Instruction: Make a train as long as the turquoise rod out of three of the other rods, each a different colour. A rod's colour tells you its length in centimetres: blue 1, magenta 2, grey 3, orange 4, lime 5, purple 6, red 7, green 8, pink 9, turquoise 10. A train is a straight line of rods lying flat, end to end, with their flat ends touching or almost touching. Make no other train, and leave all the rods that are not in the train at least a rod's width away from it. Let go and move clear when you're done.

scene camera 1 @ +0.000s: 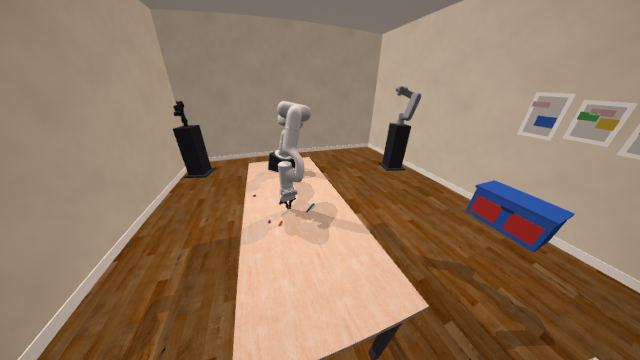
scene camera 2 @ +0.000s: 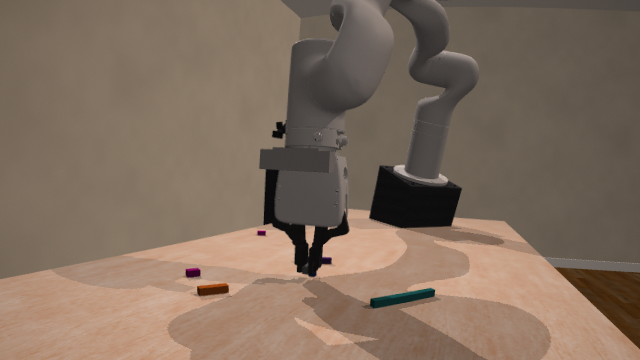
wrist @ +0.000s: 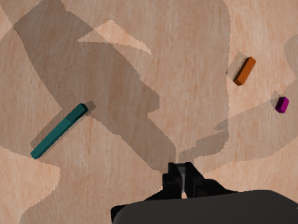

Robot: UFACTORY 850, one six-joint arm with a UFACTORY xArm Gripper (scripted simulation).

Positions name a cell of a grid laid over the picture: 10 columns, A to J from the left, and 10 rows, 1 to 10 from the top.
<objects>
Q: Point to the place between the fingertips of my gripper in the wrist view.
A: F8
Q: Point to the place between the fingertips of my gripper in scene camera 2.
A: E8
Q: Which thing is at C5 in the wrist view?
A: A turquoise rod.
</objects>
